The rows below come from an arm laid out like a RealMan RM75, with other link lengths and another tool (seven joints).
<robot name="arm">
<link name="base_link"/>
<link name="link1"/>
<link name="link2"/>
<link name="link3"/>
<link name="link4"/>
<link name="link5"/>
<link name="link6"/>
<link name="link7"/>
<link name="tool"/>
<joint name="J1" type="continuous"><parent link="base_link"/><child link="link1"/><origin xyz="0 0 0.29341" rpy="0 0 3.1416"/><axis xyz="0 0 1"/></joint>
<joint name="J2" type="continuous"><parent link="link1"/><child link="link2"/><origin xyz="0 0 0" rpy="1.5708 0 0"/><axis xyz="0 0 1"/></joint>
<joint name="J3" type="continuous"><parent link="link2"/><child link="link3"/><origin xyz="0 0.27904 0" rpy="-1.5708 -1.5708 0"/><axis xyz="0 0 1"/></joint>
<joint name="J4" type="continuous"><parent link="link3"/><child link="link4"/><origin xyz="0 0 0" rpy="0 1.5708 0"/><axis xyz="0 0 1"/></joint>
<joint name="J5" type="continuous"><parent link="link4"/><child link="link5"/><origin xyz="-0.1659 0 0" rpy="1.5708 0 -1.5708"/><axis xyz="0 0 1"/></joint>
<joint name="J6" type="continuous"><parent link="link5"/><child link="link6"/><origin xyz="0 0 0" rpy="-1.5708 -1.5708 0"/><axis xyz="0 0 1"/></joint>
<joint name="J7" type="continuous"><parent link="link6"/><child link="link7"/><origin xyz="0.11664 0 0" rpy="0 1.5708 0"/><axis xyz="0 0 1"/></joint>
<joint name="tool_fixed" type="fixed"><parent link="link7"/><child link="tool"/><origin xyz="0.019 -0.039 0.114" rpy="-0.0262 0 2.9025"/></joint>
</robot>
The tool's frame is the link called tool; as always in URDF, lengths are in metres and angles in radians. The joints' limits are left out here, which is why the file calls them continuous.
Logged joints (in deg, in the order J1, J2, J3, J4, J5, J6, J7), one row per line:
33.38 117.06 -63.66 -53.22 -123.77 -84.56 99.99
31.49 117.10 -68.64 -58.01 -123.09 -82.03 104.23
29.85 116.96 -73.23 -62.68 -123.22 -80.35 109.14
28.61 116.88 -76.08 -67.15 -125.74 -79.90 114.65
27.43 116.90 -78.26 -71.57 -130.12 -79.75 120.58
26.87 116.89 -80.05 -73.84 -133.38 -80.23 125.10
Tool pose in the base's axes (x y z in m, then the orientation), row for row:
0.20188 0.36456 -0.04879 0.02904 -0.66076 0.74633 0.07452
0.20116 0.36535 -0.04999 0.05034 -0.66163 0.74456 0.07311
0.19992 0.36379 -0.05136 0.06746 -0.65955 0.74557 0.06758
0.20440 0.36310 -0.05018 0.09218 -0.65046 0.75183 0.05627
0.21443 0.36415 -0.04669 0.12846 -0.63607 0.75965 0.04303
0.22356 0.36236 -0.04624 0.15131 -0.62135 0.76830 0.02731
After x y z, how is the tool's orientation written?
As a quaternion, w x y z.
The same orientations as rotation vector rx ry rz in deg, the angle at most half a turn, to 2 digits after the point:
-116.79 131.91 13.17
-115.42 129.89 12.75
-113.88 128.73 11.67
-110.67 127.92 9.57
-105.98 126.57 7.17
-102.20 126.38 4.49

